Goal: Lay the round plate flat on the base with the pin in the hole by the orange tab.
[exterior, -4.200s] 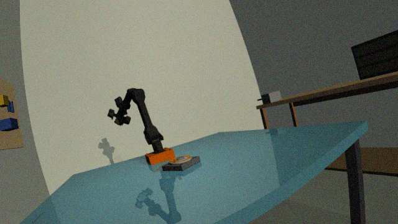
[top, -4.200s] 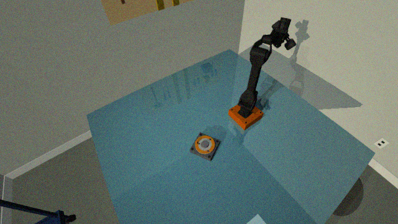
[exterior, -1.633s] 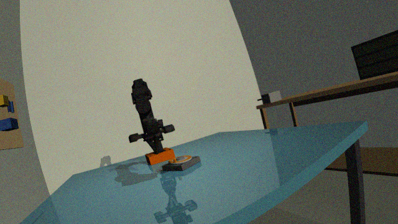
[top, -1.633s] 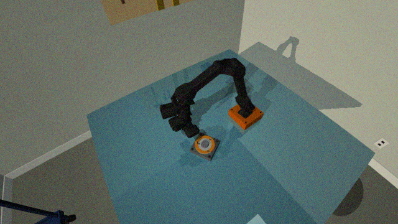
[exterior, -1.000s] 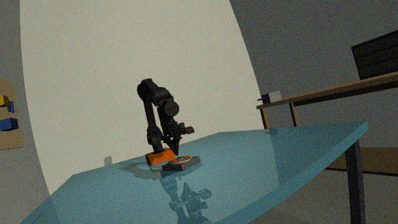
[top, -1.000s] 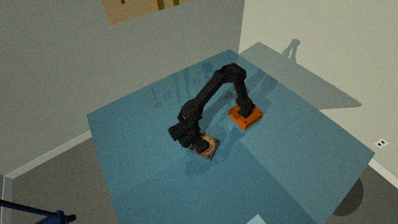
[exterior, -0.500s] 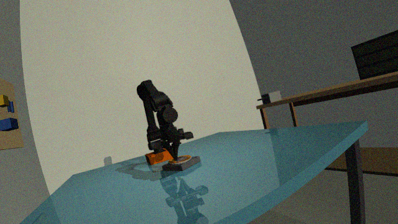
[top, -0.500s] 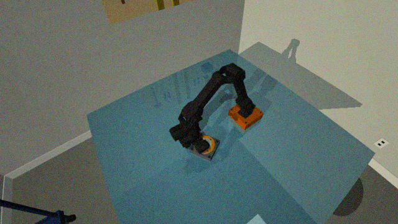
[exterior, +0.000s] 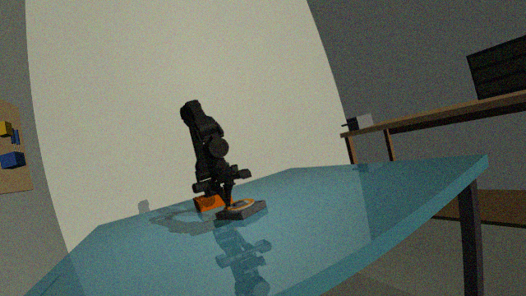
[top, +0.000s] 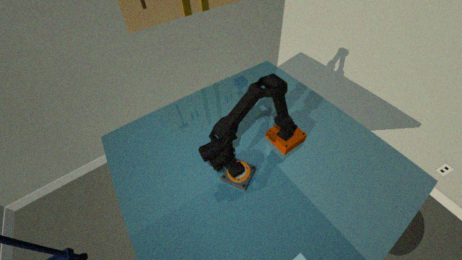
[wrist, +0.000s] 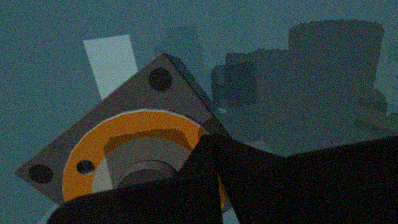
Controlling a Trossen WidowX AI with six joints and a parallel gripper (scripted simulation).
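My gripper tip is 5 cm to the right of the square base, 3 cm past it and 2 cm above it.
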